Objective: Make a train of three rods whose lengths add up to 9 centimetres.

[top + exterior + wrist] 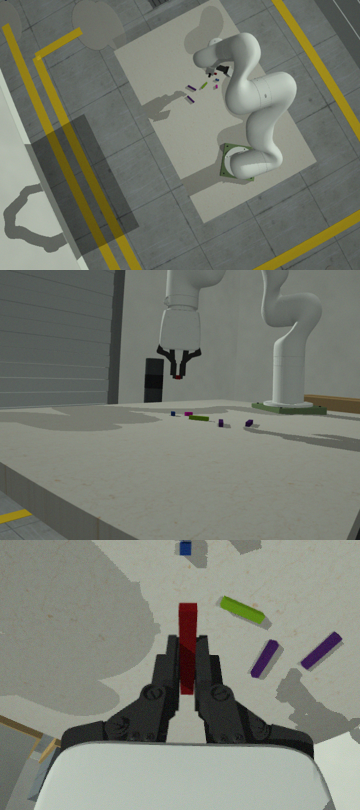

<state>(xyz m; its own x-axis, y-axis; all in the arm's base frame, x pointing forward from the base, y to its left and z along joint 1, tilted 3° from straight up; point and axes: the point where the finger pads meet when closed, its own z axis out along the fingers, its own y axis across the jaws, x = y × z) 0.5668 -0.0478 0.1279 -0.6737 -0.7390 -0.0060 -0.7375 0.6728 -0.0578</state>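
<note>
Now: the lime rod 30 mm behind my hand, 50 mm to the left of it and 120 mm below it. Also, from my hand: magenta rod 70 mm behind, 20 mm to the right, 120 mm below; then red rod 20 mm below.
</note>
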